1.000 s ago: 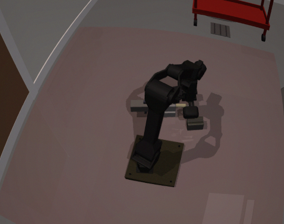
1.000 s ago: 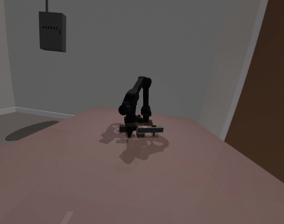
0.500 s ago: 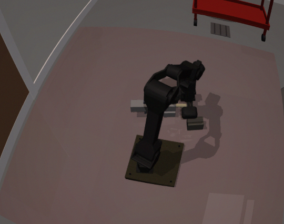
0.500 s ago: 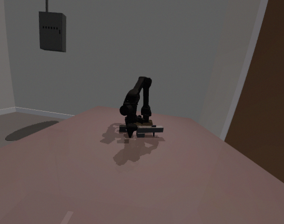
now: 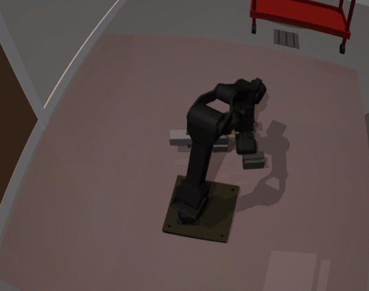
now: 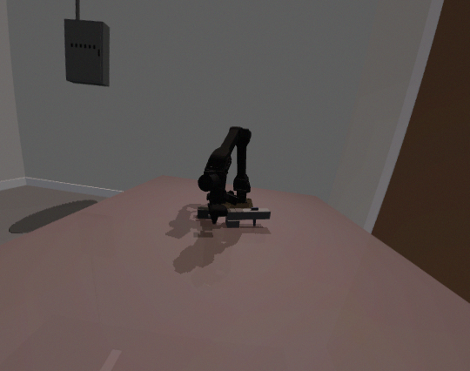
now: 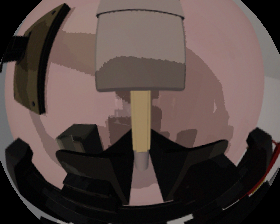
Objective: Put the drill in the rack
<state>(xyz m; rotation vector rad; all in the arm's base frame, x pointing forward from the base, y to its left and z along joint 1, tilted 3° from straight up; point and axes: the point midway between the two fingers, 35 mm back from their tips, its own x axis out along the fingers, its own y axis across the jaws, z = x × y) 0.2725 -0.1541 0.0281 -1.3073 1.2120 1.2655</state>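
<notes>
My gripper tip is 4 cm to the right of the tan drill, 4 cm below it and 1 cm past it. From my gripper tip the other things lie so: rack: 7 cm behind, 4 cm to the right, 1 cm above; then dark key: 17 cm to the left, 4 cm above, 2 cm behind; then grey housing: 14 cm to the left, 4 cm above, 1 cm behind.
</notes>
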